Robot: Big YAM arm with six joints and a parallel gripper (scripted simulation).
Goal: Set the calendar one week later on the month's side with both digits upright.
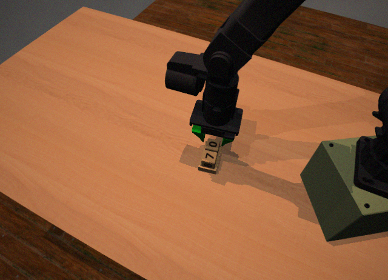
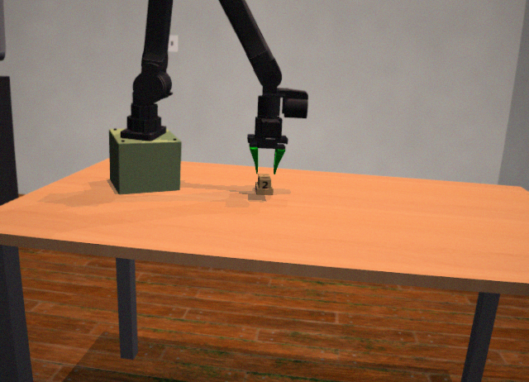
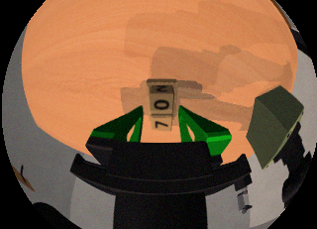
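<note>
Right now my hand is 5 cm above the tray, 2 cm to the right of it and 1 cm past it.
</note>
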